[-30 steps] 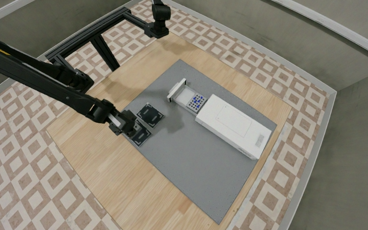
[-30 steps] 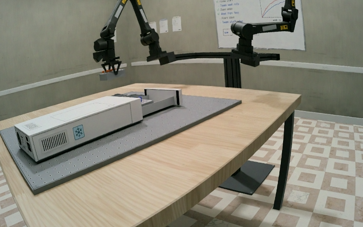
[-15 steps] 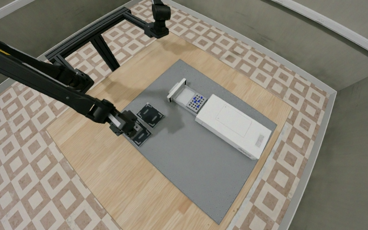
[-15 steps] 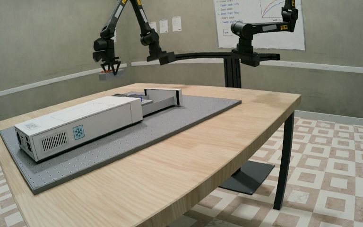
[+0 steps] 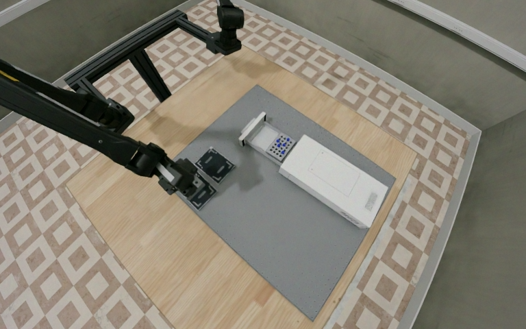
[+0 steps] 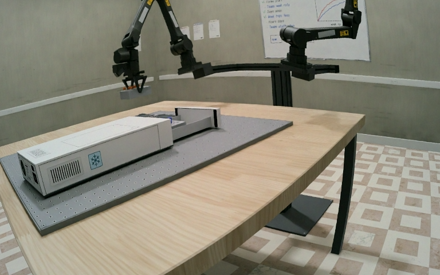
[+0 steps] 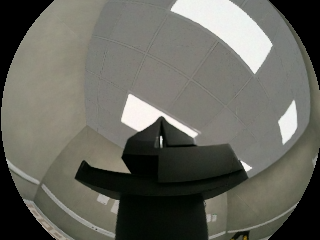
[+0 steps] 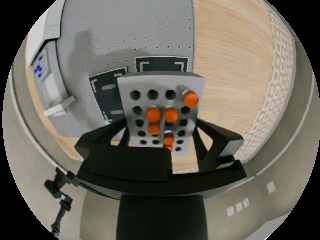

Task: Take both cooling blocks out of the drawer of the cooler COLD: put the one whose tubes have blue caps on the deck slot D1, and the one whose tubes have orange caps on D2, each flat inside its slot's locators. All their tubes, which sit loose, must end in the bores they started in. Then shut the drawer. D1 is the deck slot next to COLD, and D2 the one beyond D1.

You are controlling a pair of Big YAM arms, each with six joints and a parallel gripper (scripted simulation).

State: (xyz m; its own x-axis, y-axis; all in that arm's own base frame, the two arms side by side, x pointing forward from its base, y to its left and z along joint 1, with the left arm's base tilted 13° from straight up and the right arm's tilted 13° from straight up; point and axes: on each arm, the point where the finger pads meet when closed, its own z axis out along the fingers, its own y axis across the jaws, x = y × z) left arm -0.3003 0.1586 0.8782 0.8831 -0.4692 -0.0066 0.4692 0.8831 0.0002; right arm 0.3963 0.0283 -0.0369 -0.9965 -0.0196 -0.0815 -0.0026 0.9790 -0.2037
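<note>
My right gripper is now 13 cm above the dark deck slot D2. From my right hand the other things lie so: dark deck slot D1: 14 cm to the left, 13 cm below, 2 cm behind; then white cooler: 42 cm to the left, 26 cm ahead, 10 cm below.
</note>
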